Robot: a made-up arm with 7 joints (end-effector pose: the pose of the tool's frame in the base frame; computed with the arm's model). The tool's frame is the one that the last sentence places. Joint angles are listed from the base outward.
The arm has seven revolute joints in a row. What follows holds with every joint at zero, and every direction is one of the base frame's. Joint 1 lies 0.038 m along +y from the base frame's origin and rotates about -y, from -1.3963 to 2 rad. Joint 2 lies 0.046 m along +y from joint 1 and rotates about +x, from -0.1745 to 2 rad. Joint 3 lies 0.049 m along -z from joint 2 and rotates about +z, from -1.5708 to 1.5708 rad. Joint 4 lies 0.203 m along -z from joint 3 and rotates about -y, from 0 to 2.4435 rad. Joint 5 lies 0.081 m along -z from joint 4 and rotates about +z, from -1.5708 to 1.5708 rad. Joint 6 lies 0.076 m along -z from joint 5 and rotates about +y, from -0.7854 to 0.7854 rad. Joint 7 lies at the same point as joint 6 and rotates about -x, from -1.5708 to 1.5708 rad. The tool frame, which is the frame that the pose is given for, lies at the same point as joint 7; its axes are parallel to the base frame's.
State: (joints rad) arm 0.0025 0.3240 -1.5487 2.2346 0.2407 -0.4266 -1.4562
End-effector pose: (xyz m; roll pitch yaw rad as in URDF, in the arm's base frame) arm 0.0032 0.0162 -0.1865 -1.3799 -0.7721 1.2937
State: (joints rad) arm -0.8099 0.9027 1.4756 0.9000 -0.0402 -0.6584 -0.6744
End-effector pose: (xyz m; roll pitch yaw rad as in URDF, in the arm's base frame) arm -0.0792 0.4343 -0.0915 2.7548 -0.4203 -1.0222
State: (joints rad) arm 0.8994 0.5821 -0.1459 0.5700 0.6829 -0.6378 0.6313
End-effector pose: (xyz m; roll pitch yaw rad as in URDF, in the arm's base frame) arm 0.3087 0.2849 -0.1382 2.8807 -0.9475 -3.0279
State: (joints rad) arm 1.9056 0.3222 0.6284 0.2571 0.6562 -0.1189 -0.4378
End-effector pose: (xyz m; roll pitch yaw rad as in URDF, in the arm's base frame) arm 0.3442 0.2341 0.1539 -1.6418 -0.0282 2.2581
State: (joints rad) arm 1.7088 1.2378 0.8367 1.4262 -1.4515 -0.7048 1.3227
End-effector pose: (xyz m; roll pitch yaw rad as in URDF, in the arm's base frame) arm -0.0334 0.3812 0.1004 1.8820 -0.2606 -0.5331
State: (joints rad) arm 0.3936 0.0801 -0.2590 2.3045 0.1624 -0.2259 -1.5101
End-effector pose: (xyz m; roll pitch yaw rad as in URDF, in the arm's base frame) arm 0.1612 0.0660 -0.0942 -1.7300 -0.2642 2.8108
